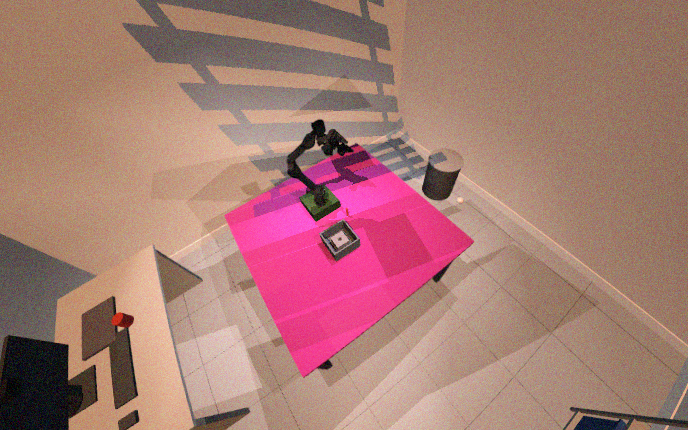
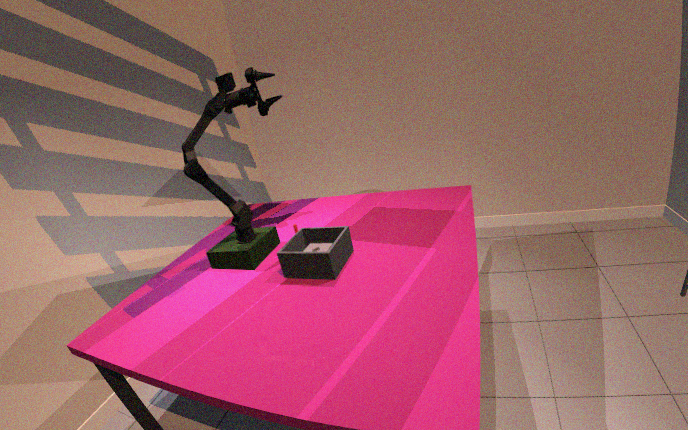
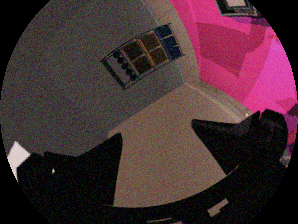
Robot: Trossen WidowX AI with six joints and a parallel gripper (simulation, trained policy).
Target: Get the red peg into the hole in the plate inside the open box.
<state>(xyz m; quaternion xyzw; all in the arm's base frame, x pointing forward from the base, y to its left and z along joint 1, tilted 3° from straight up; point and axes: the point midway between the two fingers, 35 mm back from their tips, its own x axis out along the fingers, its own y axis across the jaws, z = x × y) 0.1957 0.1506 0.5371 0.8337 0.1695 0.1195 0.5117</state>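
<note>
The red peg lies 58 cm below my gripper tip, 5 cm to the right of it and 5 cm behind it. Round my gripper tip: grey box (60 cm below, 22 cm to the right, 12 cm ahead).
</note>
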